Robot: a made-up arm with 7 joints. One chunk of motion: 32 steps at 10 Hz.
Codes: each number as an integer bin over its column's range. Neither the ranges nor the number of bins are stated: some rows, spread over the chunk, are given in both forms.
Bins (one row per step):
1: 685 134 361 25 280 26 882
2: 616 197 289 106 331 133 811
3: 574 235 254 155 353 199 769
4: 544 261 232 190 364 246 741
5: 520 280 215 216 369 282 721
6: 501 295 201 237 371 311 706
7: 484 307 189 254 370 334 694
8: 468 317 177 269 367 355 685
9: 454 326 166 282 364 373 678
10: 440 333 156 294 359 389 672
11: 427 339 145 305 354 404 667
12: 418 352 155 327 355 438 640
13: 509 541 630 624 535 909 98
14: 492 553 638 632 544 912 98
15: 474 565 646 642 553 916 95
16: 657 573 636 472 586 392 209
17: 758 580 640 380 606 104 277
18: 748 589 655 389 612 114 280
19: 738 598 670 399 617 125 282
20: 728 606 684 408 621 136 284
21: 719 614 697 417 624 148 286
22: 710 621 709 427 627 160 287
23: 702 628 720 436 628 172 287
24: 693 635 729 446 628 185 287
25: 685 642 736 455 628 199 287
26: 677 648 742 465 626 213 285
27: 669 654 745 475 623 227 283
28: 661 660 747 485 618 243 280
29: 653 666 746 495 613 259 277
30: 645 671 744 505 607 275 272
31: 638 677 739 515 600 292 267
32: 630 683 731 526 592 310 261
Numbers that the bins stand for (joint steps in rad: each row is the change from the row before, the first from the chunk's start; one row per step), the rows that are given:
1: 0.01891 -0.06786 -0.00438 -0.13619 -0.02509 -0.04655 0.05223
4: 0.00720 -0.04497 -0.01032 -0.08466 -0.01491 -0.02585 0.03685
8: 0.00088 -0.03488 -0.01285 -0.05999 -0.01455 -0.01560 0.03074
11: -0.00252 -0.03092 -0.01432 -0.04874 -0.01612 -0.01099 0.02878
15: 0.00138 0.00980 0.00875 0.05650 0.00798 0.03719 -0.03363
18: 0.02415 0.01413 0.00916 -0.02251 0.01513 -0.03827 -0.01345
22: 0.02099 0.01989 0.01165 -0.01064 0.01694 -0.03394 -0.01269
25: 0.01891 0.02368 0.01289 -0.00190 0.01706 -0.03028 -0.01269
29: 0.01625 0.02800 0.01335 0.01059 0.01525 -0.02463 -0.01378
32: 0.01434 0.03106 0.01266 0.02028 0.01270 -0.01983 -0.01552
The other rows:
2: 0.01318 -0.05650 -0.00769 -0.11089 -0.01891 -0.03649 0.04449
3: 0.00969 -0.04966 -0.00930 -0.09559 -0.01624 -0.03028 0.03990
5: 0.00520 -0.04155 -0.01110 -0.07654 -0.01431 -0.02247 0.03467
6: 0.00362 -0.03885 -0.01174 -0.06998 -0.01406 -0.01974 0.03303
7: 0.00221 -0.03668 -0.01230 -0.06467 -0.01419 -0.01757 0.03172
9: -0.00028 -0.03326 -0.01336 -0.05593 -0.01491 -0.01390 0.02998
10: -0.00144 -0.03200 -0.01382 -0.05218 -0.01552 -0.01240 0.02932
12: -0.00327 -0.02858 -0.01386 -0.04187 -0.01600 -0.00779 0.02583
13: 0.00429 0.00548 0.00801 0.05088 0.00580 0.03653 -0.03331
14: 0.00288 0.00764 0.00838 0.05338 0.00689 0.03681 -0.03331
16: 0.01659 0.01124 0.00829 0.00341 0.01198 -0.01212 -0.02120
17: 0.02498 0.01250 0.00847 -0.02532 0.01440 -0.03921 -0.01378
19: 0.02332 0.01575 0.00985 -0.01939 0.01573 -0.03724 -0.01323
20: 0.02248 0.01719 0.01050 -0.01658 0.01622 -0.03620 -0.01301
21: 0.02174 0.01863 0.01109 -0.01377 0.01658 -0.03507 -0.01279
23: 0.02032 0.02115 0.01215 -0.00783 0.01706 -0.03282 -0.01269
24: 0.01958 0.02241 0.01257 -0.00471 0.01706 -0.03159 -0.01269
26: 0.01825 0.02476 0.01317 0.00123 0.01682 -0.02896 -0.01290
27: 0.01758 0.02584 0.01330 0.00435 0.01646 -0.02764 -0.01312
28: 0.01692 0.02692 0.01340 0.00747 0.01585 -0.02614 -0.01345
30: 0.01559 0.02890 0.01326 0.01372 0.01452 -0.02312 -0.01432
31: 0.01501 0.02998 0.01303 0.01684 0.01367 -0.02152 -0.01487

